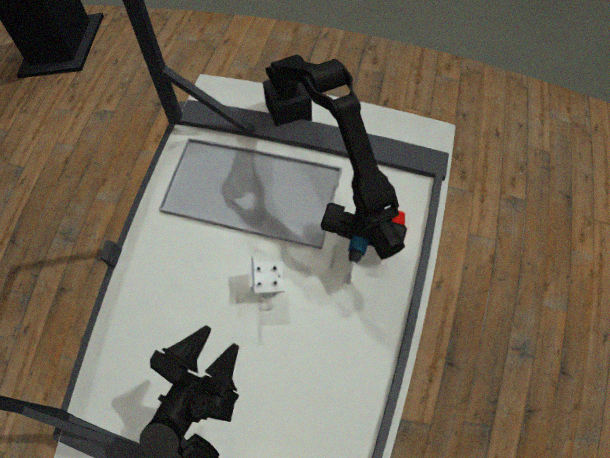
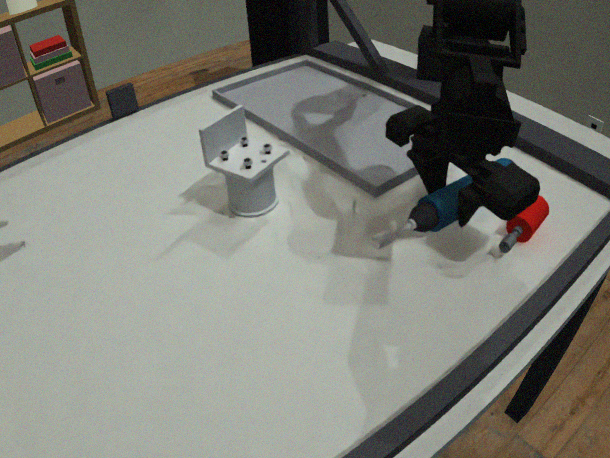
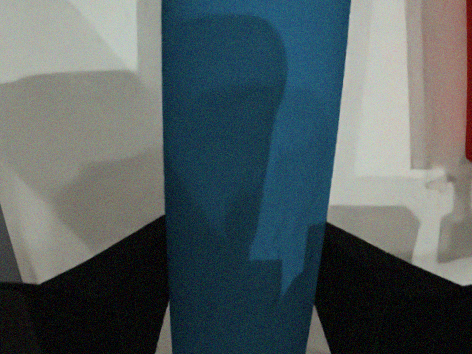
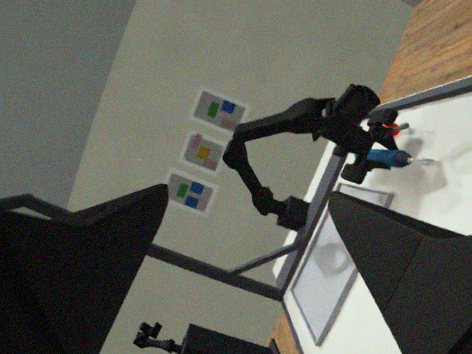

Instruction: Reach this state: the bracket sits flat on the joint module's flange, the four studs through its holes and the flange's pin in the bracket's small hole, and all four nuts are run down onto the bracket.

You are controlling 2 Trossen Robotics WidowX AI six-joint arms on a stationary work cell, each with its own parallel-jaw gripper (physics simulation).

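Frame: origin at the left arm's base, x right, y ahead, z up, level; centimetres.
Where they show: left gripper, fingertip midpoint: [image 1: 360, 240] [image 2: 449, 214] [image 3: 239, 228] [image 4: 394, 161]; right gripper, fingertip midpoint: [image 1: 223, 336] [image 4: 249, 195]; left arm's base, origin of the base link: [image 1: 286, 89] [image 2: 447, 34] [image 4: 283, 210].
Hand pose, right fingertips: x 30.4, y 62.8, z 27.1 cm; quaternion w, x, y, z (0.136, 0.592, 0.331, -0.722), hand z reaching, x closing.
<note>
Things, the pixels of their top centre, and the offset from my right fingertips. "*": a spot on its surface instead.
- pale round joint module, middle of its top: [image 2: 245, 149] dx -10.4, dy -17.7, dz -29.7 cm
- blue driver, surface spot: [image 3: 225, 125] * dx -36.1, dy -24.4, dz -33.1 cm
- red tool, middle of its top: [image 2: 525, 214] [image 1: 397, 229] [image 4: 385, 127] dx -42.7, dy -19.3, dz -33.8 cm
- shallow grey tray, middle of its top: [image 2: 332, 105] [image 1: 248, 187] [image 4: 329, 252] dx -13.4, dy -43.1, dz -35.6 cm
- dark rail, surface spot: [image 2: 503, 323] [image 1: 414, 291] * dx -40.6, dy -4.1, dz -35.1 cm
The white L-shaped bracket [image 1: 266, 276] [image 2: 225, 134] sits flat on the pale round joint module [image 2: 252, 195], its wall upright. Several small nuts [image 2: 247, 162] show at the studs through its plate; how far down they are is too small to tell. A small dark spot, pin or hole, shows near the plate's edge. My left gripper [image 2: 447, 206] [image 3: 239, 228] is shut on the blue driver [image 1: 357, 244] [image 2: 440, 212] [image 3: 225, 125] [image 4: 387, 157], both fingers against its body; whether it touches the table is unclear. My right gripper [image 1: 221, 336] is open and empty, apart from the bracket.
A red tool [image 1: 399, 218] [image 2: 530, 220] with a grey socket end lies close beside the blue driver. A shallow grey tray [image 1: 240, 228] [image 2: 325, 155] lies behind the bracket. A dark rail [image 1: 417, 300] [image 2: 500, 320] runs along the table edge.
</note>
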